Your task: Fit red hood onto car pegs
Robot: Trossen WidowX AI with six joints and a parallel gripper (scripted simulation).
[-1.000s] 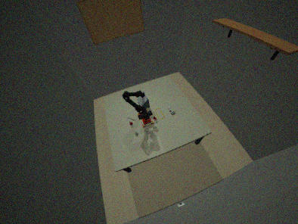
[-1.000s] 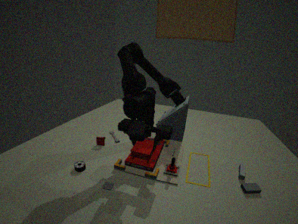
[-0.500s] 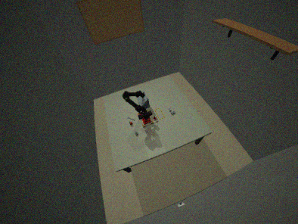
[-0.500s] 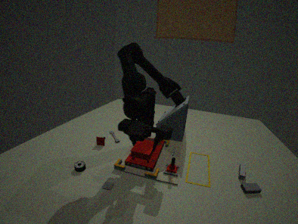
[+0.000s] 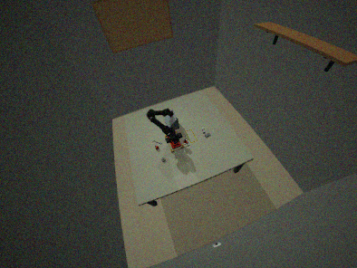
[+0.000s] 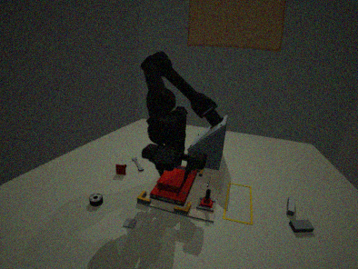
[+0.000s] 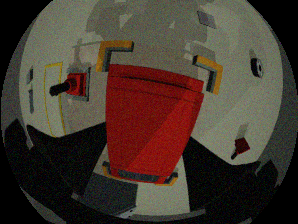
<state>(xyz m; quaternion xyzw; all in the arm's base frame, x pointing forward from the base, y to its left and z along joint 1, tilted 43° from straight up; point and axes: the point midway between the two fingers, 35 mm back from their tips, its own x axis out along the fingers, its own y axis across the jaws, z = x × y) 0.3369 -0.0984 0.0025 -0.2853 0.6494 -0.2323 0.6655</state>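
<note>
Right now my gripper tip is right at the red hood. Round my gripper tip: dark wheel 15 cm ahead, 19 cm to the right, 4 cm below; grey engine block 3 cm below.
</note>
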